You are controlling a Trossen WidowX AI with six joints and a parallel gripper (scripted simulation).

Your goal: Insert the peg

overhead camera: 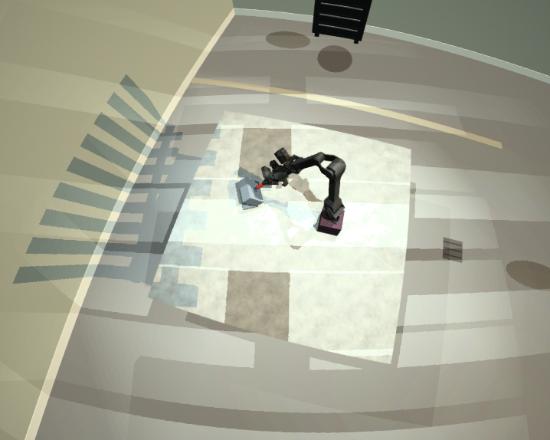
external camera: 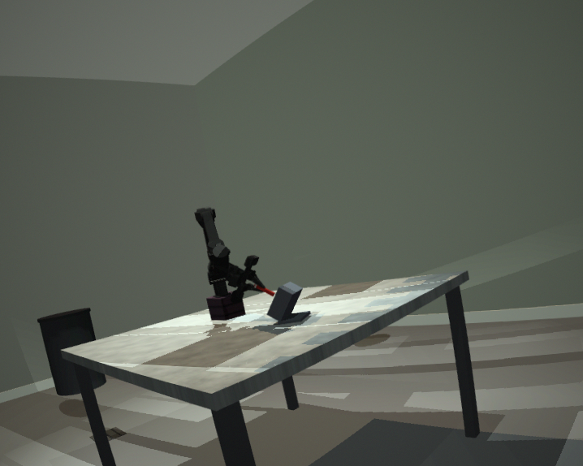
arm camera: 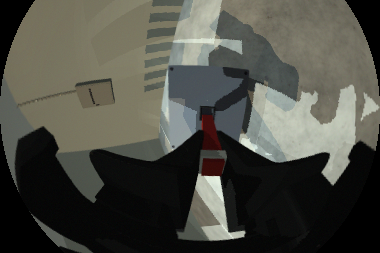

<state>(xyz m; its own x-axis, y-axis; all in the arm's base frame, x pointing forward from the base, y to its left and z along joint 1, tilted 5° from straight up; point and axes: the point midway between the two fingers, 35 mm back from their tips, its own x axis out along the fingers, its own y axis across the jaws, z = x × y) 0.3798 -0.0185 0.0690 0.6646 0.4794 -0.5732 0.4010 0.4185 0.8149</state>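
The grey sloped panel lies 50 mm ahead of my gripper tip, 40 mm to the left of it and 50 mm below it. Also, from my gripper tip: red peg 10 mm behind, 10 mm to the right, 10 mm above.
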